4 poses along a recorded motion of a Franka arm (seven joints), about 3.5 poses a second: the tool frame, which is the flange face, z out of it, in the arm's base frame.
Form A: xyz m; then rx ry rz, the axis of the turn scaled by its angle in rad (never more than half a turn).
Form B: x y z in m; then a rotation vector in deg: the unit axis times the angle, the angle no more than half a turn. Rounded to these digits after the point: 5 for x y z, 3 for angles.
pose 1, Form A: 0.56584, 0.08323, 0.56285, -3.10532, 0.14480, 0.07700
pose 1, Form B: 0.56584, 0.08323, 0.56285, -177.922, 8.296, 4.412
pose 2, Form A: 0.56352, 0.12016, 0.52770, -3.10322, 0.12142, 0.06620
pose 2, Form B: 0.56352, 0.12016, 0.52770, -177.801, 6.957, 3.793
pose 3, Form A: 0.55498, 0.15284, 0.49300, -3.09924, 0.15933, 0.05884
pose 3, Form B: 0.55498, 0.15284, 0.49300, -177.573, 9.129, 3.371
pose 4, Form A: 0.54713, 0.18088, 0.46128, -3.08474, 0.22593, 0.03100
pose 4, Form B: 0.54713, 0.18088, 0.46128, -176.743, 12.945, 1.776
